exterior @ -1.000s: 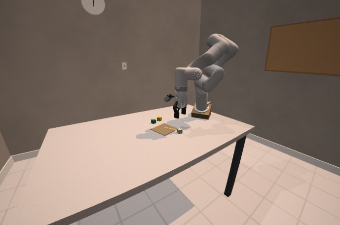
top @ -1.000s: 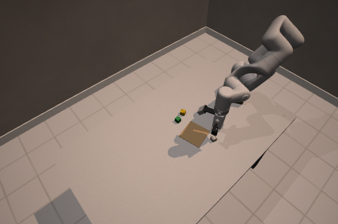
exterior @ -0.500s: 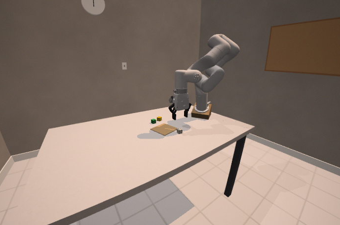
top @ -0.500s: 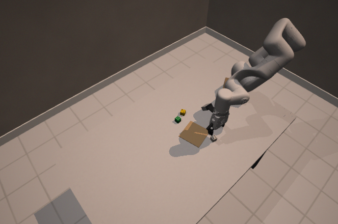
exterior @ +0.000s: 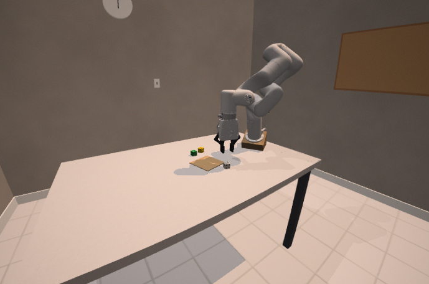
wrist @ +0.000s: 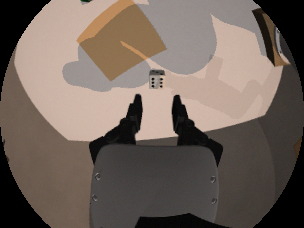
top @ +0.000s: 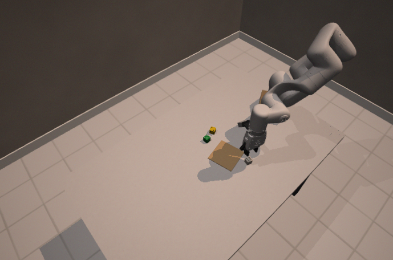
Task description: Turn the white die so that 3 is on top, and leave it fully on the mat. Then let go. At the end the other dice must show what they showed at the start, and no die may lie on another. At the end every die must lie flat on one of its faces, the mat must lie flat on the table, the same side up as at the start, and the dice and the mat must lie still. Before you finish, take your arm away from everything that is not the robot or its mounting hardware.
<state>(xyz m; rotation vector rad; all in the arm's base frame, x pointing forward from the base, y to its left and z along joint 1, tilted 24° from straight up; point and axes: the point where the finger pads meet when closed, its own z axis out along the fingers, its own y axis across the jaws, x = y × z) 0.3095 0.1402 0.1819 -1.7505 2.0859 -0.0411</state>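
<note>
My hand is 9 cm above the white die. Also, from my hand: yellow die: 26 cm to the right, 9 cm below, 3 cm ahead; green die: 23 cm to the right, 9 cm below, 9 cm ahead; mat: 11 cm below, 10 cm to the right, 7 cm ahead.
</note>
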